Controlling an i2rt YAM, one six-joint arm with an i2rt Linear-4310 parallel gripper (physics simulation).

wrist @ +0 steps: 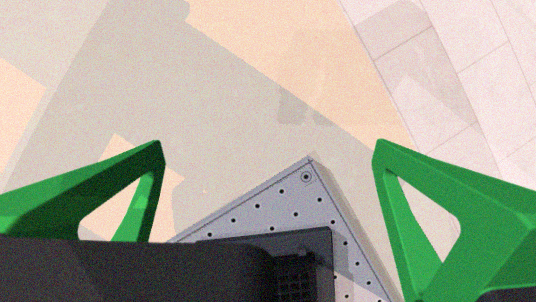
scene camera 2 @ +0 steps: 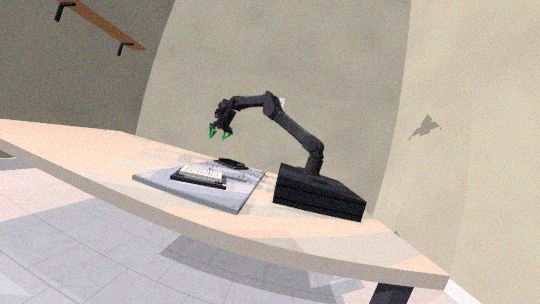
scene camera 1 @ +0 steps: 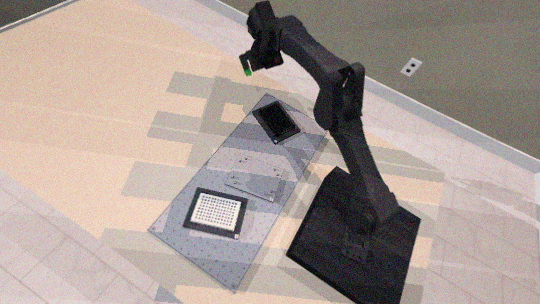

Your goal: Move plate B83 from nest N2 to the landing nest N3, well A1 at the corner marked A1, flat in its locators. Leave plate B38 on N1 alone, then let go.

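A white well plate [scene camera 1: 216,211] [scene camera 2: 200,173] lies in a black nest [scene camera 1: 242,219] at the near end of the perforated board [scene camera 1: 220,265] [wrist: 311,190]. A black plate [scene camera 1: 277,119] [wrist: 295,282] sits in a dark nest [scene camera 1: 265,128] [wrist: 324,245] at the far end. Between them is a transparent nest [scene camera 1: 257,184] with small locators and no plate on it. The plate and nest labels and the A1 marks are too small to read. My gripper [scene camera 1: 248,70] [scene camera 2: 218,136] [wrist: 268,151] is open and empty, high above the table beyond the board's far end.
The arm's black base [scene camera 1: 320,235] [scene camera 2: 320,197] stands beside the board. The board's far corner shows between the green fingers in the wrist view, with part of the dark nest hidden by the gripper body. A wall shelf [scene camera 2: 105,25] is at upper left.
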